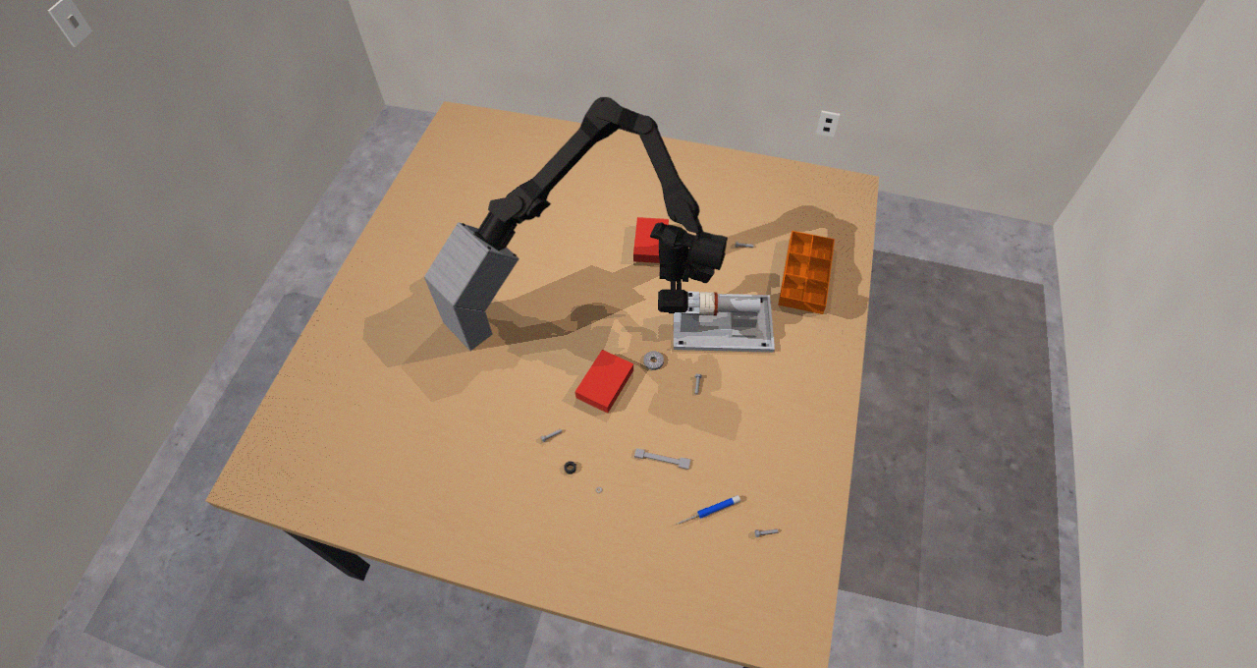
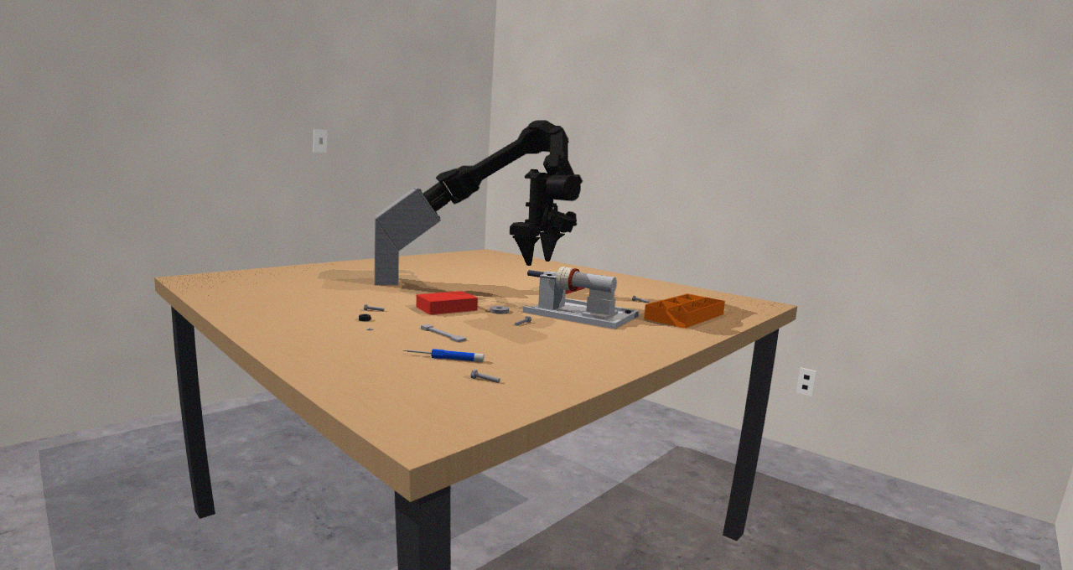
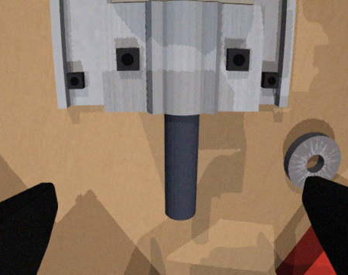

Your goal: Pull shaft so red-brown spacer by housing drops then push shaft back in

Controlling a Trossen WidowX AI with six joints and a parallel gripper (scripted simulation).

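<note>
Now: hand 70 mm short of the shaft, 30 mm to the right of it and 60 mm above it. From my hand the other things lie so: grey fixture: 110 mm ahead, 50 mm to the left, 90 mm below; red-brown spacer: 90 mm ahead, 40 mm to the left, 60 mm below; wrench: 120 mm ahead, 320 mm to the right, 140 mm below.
</note>
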